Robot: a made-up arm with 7 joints.
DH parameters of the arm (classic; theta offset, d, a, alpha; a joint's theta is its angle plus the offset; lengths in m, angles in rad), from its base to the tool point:
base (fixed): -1.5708 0.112 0 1.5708
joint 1: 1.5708 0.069 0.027 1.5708
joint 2: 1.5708 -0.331 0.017 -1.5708
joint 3: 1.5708 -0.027 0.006 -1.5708
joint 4: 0 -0.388 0.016 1.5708
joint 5: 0 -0.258 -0.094 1.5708
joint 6: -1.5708 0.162 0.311 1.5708
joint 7: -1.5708 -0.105 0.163 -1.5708
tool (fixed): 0 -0.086 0 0
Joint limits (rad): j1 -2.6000..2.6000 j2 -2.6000..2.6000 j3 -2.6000..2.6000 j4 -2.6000..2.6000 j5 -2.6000..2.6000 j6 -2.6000..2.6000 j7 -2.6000..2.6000
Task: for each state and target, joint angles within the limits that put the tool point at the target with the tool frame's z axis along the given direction. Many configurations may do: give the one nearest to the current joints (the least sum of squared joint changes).
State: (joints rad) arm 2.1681 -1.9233 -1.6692 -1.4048 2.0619 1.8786 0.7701
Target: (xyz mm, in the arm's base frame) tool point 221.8 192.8 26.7 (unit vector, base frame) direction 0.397 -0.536 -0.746
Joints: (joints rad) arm 1.5118 -1.8333 -1.1754 -1.2871 2.6000 1.5610 0.4433
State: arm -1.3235 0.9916 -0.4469 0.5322 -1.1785 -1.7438 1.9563
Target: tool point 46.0 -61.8 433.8 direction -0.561 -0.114 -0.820
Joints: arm -1.2151 0.5132 0.3270 0.4107 -1.9943 -2.2554 2.4557
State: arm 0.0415 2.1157 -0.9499 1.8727 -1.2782 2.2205 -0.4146
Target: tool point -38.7 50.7 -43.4 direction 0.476 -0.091 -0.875
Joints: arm -0.1314 1.9762 -1.1758 1.5706 -1.2138 2.6000 0.2948
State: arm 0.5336 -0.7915 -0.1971 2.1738 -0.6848 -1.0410 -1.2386
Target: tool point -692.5 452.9 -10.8 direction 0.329 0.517 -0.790
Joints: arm 0.1376 -0.5372 0.2635 2.6000 0.1204 -1.5903 -0.6017
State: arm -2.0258 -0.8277 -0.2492 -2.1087 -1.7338 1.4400 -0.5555
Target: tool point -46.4 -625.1 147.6 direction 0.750 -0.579 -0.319
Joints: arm -2.0352 -1.5354 -0.3184 -2.0109 -2.3848 1.7444 0.0877
